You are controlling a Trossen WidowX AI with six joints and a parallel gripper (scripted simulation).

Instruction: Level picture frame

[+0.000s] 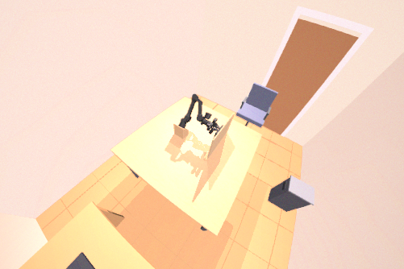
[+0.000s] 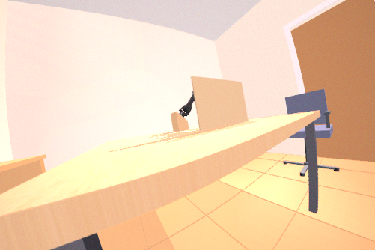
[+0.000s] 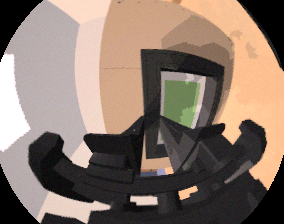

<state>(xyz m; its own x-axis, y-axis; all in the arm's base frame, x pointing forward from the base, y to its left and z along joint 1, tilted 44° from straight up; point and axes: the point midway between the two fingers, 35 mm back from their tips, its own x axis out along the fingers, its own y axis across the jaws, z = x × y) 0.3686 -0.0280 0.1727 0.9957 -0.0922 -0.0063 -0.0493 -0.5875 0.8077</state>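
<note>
Right now my gripper tip is 1 cm to the left of the picture frame and 5 cm above it. Also, from my gripper tip: tan wall panel: 2 cm ahead, 1 cm to the left, 7 cm below.
</note>
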